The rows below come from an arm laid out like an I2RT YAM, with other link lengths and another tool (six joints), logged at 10 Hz.
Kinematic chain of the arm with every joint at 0, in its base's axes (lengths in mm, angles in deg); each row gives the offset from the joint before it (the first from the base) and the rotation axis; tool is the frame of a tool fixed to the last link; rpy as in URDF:
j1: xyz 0 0 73.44 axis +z
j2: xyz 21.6 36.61 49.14 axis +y
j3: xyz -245.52 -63.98 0 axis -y
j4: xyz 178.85 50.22 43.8 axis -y
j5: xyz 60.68 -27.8 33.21 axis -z
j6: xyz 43.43 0 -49.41 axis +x
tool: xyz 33 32 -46 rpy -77.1 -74.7 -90
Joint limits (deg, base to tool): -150..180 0..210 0..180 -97..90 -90..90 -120..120
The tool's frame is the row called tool.
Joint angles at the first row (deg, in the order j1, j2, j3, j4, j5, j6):
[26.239, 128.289, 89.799, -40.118, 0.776, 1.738]
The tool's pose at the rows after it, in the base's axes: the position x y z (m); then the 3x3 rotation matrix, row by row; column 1 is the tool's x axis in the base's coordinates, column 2 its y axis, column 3 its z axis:
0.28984 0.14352 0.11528; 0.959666 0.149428 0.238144; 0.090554 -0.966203 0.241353; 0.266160 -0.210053 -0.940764
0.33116 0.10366 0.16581; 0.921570 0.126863 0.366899; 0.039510 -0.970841 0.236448; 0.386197 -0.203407 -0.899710
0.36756 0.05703 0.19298; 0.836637 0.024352 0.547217; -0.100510 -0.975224 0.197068; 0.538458 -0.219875 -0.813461
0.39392 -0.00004 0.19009; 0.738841 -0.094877 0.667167; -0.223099 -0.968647 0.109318; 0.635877 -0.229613 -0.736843
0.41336 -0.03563 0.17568; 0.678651 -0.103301 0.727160; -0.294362 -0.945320 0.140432; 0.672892 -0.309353 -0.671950
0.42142 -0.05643 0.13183; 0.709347 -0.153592 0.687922; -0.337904 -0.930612 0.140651; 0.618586 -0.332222 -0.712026
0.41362 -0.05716 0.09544; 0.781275 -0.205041 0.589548; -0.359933 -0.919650 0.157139; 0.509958 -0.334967 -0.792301
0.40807 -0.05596 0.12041; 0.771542 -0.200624 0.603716; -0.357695 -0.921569 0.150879; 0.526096 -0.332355 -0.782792
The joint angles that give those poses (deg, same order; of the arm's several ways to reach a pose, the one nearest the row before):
[22.524, 127.240, 97.034, -45.102, 4.798, 1.257]
[14.545, 127.000, 113.361, -54.129, 4.797, -4.121]
[6.196, 127.000, 121.494, -52.163, 4.798, -4.295]
[-2.503, 127.786, 120.858, -43.616, 4.710, -4.273]
[-8.469, 131.110, 120.859, -36.162, -1.584, -4.273]
[-11.376, 137.819, 120.859, -33.344, -3.224, -4.251]
[-11.704, 142.868, 120.859, -36.032, -3.224, -4.098]
[-11.660, 139.197, 121.099, -38.872, -3.005, -4.076]

